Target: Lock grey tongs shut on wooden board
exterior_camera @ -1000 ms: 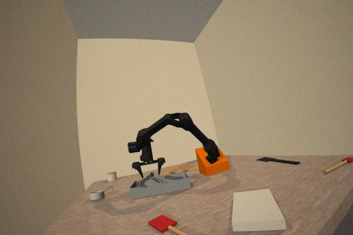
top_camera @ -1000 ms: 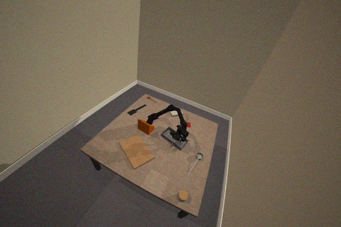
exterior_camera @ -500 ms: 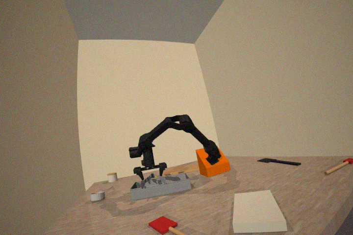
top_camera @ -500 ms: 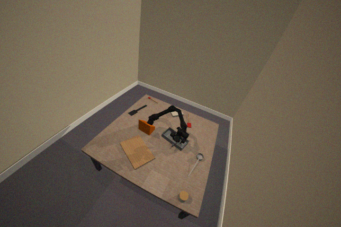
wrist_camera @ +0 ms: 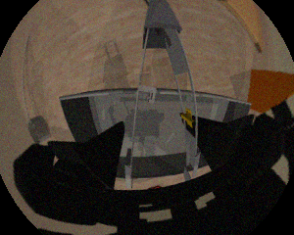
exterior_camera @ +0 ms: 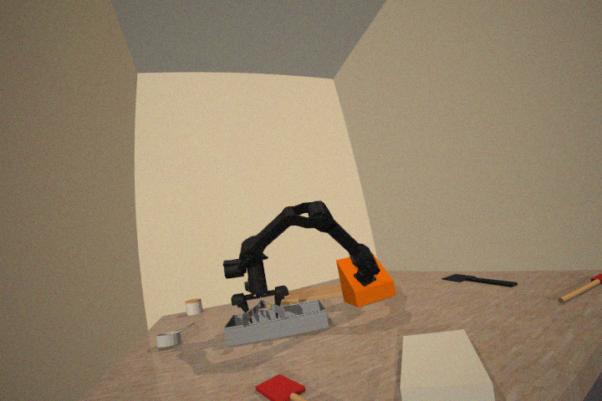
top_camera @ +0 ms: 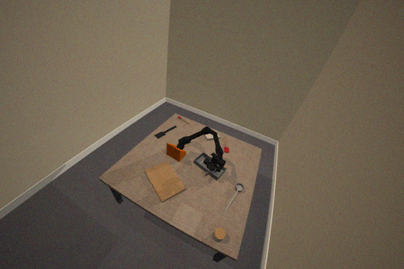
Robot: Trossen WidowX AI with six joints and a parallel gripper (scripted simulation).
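Right now my gripper tip is 50 mm to the right of the grey roasting tin and 30 mm past it. Round my gripper tip: wooden board 360 mm behind, 290 mm to the right, 20 mm below; then white block 540 mm to the left, 160 mm behind, 20 mm below; then red-headed tool 460 mm to the left, 60 mm ahead, 20 mm below.
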